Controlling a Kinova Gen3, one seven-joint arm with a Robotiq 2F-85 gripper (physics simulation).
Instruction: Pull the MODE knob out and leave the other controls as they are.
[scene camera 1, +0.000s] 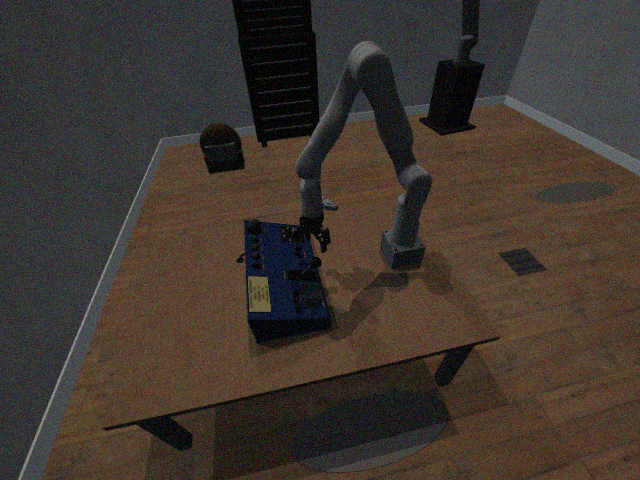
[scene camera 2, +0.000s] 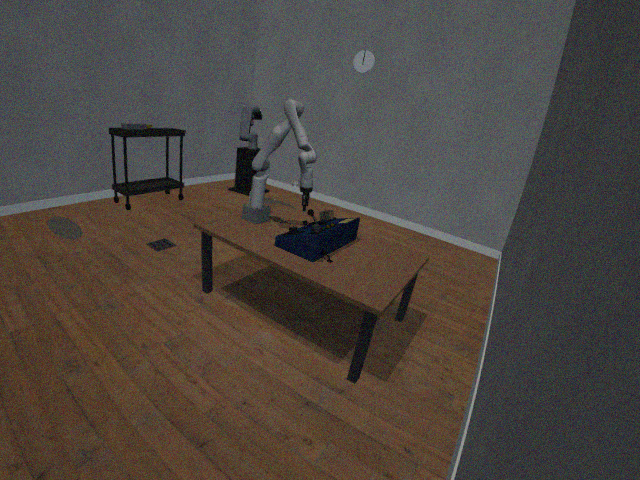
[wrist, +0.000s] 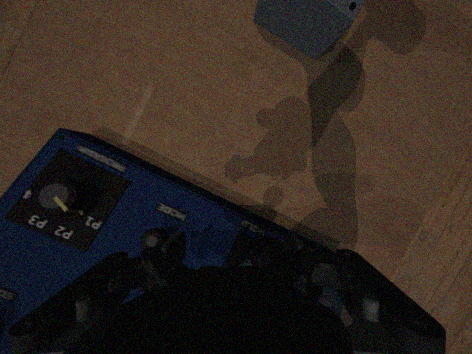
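Pixels of known places: gripper, fingertip midpoint: (scene camera 1: 315, 246) (scene camera 2: 305, 208) (wrist: 233, 241); arm's base at its link origin: (scene camera 1: 402, 237) (scene camera 2: 256, 206).
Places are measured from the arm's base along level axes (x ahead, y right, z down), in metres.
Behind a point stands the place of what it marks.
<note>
The blue control panel (scene camera 1: 272, 267) @(x 0.542, y 0.014, z -0.022 m) (scene camera 2: 318, 242) @(x 0.605, y 0.269, z -0.009 m) (wrist: 206, 225) @(x 0.403, y 0.027, z 0.026 m) lies on the wooden table (scene camera 1: 199, 286) @(x 0.843, y 0.131, z 0.098 m). In the wrist view the small dark MODE knob (wrist: 152, 240) @(x 0.417, y 0.081, z -0.030 m) stands just below its MODE label (wrist: 171, 211) @(x 0.399, y 0.081, z 0.025 m), at the top edge of my dark fingers. My gripper (scene camera 1: 322, 238) @(x 0.371, y 0.005, z -0.078 m) (scene camera 2: 305, 206) @(x 0.371, y 0.005, z -0.078 m) (wrist: 233, 241) @(x 0.371, y 0.005, z -0.078 m) is open and empty. It hangs low over the panel's far right part, close above the knob. The P1/P2 selector dial (wrist: 80, 197) @(x 0.404, y 0.181, z -0.008 m) is left of the knob. The dark lever by the HOLD label (wrist: 251, 225) @(x 0.385, y -0.039, z 0.035 m) is to its right, partly hidden by my fingers.
The arm's grey base (scene camera 1: 403, 250) @(x 0.031, y -0.065, z 0.003 m) (wrist: 305, 24) @(x 0.065, y -0.013, z 0.048 m) stands on the table right of the panel. A yellow sticker (scene camera 1: 259, 294) @(x 0.610, y -0.106, z -0.040 m) marks the panel's near end. Off the table are a dark rack (scene camera 1: 277, 71), a basket (scene camera 1: 220, 148), a black pedestal (scene camera 1: 453, 95) and a cart (scene camera 2: 147, 130).
</note>
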